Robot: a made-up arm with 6 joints.
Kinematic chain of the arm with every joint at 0, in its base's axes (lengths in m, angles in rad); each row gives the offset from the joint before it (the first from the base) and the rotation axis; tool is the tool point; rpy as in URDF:
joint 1: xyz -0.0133 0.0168 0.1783 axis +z
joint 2: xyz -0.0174 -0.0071 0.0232 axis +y
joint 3: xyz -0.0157 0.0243 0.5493 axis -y
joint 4: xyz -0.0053 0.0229 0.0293 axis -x
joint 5: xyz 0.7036 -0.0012 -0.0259 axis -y
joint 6: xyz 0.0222 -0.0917 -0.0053 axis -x
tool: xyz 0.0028 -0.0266 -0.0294 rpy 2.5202 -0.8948 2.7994
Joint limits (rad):
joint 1: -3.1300..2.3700
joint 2: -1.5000..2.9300
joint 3: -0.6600..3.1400
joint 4: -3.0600..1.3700
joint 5: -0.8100..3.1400
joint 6: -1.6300..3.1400
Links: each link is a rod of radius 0.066 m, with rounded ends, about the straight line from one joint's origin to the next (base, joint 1, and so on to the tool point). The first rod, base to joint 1, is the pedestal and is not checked.
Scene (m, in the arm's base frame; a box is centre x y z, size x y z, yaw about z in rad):
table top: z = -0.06
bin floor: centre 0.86 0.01 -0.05 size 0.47 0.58 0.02 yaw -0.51
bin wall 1: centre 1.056 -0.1 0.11 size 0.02 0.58 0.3 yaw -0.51
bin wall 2: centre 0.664 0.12 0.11 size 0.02 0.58 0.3 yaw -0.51
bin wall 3: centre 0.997 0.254 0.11 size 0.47 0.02 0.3 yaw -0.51
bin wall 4: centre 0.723 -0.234 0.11 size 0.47 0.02 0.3 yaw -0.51
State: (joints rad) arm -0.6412 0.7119 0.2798 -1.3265 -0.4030 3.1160
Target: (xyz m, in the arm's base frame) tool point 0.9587 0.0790 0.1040
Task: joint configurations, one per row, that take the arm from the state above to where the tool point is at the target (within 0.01 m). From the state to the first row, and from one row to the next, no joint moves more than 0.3 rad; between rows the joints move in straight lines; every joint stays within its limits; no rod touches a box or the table.
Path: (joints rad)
1: -0.5916 0.4491 0.2012 -1.0813 -0.5048 3.1220
2: -0.5420 0.1863 0.1225 -0.8360 -0.6065 3.1280
3: -0.4925 -0.0766 0.0439 -0.5908 -0.7083 3.1340
4: -0.4429 -0.3394 -0.0348 -0.3456 -0.8100 3.1400
5: -0.3499 -0.0934 0.0267 -0.5512 -0.7338 3.1384
6: -0.2570 0.1525 0.0881 -0.7567 -0.6577 3.1369
7: -0.1640 0.3985 0.1495 -0.9623 -0.5815 3.1353
8: -0.0711 0.6444 0.2109 -1.1679 -0.5053 3.1337
9: 0.0219 0.8904 0.2723 -1.3735 -0.4291 3.1322

